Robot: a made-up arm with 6 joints.
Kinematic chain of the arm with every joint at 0, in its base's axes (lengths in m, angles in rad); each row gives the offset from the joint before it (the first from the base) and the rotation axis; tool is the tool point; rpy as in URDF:
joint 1: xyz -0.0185 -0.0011 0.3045 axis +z
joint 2: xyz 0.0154 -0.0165 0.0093 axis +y
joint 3: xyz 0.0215 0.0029 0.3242 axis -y
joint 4: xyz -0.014 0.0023 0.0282 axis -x
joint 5: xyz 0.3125 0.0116 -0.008 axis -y
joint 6: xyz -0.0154 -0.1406 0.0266 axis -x
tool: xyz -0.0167 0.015 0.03 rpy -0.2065 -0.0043 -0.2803
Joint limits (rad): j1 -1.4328..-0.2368 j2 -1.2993..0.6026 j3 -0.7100..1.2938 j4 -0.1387..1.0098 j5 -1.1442..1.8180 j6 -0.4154..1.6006
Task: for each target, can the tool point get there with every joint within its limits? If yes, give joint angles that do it. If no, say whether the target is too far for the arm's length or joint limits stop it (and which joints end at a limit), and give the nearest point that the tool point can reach.
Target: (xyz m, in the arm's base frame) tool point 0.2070 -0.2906 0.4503
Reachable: yes | joints -0.6125 0.3684 -0.4802 0.1452 0.6549 0.7727
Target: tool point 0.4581 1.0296 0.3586
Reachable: no: too far | nearest point -0.1357 0.6363 0.4503 | short by 0.718 m
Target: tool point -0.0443 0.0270 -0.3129
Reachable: no: joint limits stop it (at a limit: joint 1, joint 2, joint 3, joint 4, joint 5, joint 6) | nearest point -0.0849 -0.2793 0.2757 | short by 0.665 m
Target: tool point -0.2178 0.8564 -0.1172
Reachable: no: too far | nearest point -0.1593 0.6048 0.4271 | short by 0.603 m
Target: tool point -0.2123 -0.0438 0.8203
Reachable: yes | joints -0.3316 -0.8112 0.3948 0.5668 0.9047 1.2961
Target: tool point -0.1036 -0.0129 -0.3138
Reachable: no: joint limits stop it (at a limit: joint 1, joint 2, joint 3, joint 4, joint 5, joint 6) | nearest point -0.0849 -0.2793 0.2757 | short by 0.647 m
